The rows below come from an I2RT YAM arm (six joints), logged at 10 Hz.
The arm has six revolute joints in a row. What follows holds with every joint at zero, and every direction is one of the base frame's. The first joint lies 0.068 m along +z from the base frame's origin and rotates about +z. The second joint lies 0.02 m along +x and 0.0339 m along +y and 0.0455 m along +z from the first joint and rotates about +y. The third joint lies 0.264 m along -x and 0.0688 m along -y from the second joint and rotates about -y. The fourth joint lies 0.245 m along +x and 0.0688 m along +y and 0.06 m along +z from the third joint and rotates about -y. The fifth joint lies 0.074 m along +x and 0.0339 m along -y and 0.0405 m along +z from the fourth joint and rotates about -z. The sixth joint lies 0.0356 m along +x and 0.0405 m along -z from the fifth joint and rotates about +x. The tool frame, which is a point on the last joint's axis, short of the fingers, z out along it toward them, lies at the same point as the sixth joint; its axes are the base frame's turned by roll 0, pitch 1.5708 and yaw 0 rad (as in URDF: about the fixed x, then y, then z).
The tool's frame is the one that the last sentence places.
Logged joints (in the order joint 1, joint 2, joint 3, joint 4, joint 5, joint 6), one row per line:
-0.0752 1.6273 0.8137 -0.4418 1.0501 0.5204
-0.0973 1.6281 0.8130 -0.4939 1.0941 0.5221
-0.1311 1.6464 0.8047 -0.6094 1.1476 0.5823
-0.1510 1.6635 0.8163 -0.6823 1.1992 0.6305
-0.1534 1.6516 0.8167 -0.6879 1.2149 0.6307
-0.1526 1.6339 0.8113 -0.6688 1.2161 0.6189
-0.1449 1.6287 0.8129 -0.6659 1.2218 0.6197
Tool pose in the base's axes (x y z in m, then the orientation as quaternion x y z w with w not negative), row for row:
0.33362 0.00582 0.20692 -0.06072 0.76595 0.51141 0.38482
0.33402 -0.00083 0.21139 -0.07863 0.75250 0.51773 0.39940
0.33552 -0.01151 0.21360 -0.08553 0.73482 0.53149 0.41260
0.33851 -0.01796 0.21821 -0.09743 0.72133 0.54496 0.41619
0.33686 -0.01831 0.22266 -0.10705 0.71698 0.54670 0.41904
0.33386 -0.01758 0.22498 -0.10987 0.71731 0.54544 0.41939
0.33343 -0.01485 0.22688 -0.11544 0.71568 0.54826 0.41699
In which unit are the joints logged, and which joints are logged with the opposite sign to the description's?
The joints are logged in radians. Opposite sign: joint 4, joint 5.
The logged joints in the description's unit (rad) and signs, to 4 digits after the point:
-0.0752 1.6273 0.8137 0.4418 -1.0501 0.5204
-0.0973 1.6281 0.8130 0.4939 -1.0941 0.5221
-0.1311 1.6464 0.8047 0.6094 -1.1476 0.5823
-0.1510 1.6635 0.8163 0.6823 -1.1992 0.6305
-0.1534 1.6516 0.8167 0.6879 -1.2149 0.6307
-0.1526 1.6339 0.8113 0.6688 -1.2161 0.6189
-0.1449 1.6287 0.8129 0.6659 -1.2218 0.6197

